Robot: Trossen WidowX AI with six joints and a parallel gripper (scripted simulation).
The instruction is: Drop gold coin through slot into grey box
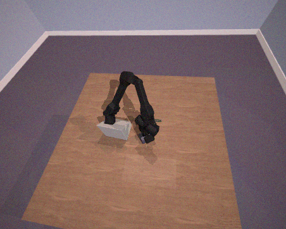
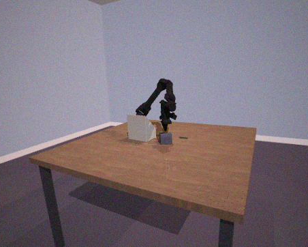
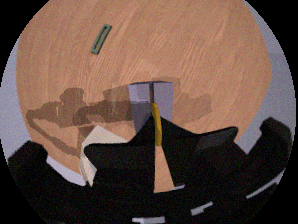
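My gripper tip is now 1 cm below the thin gold coin.
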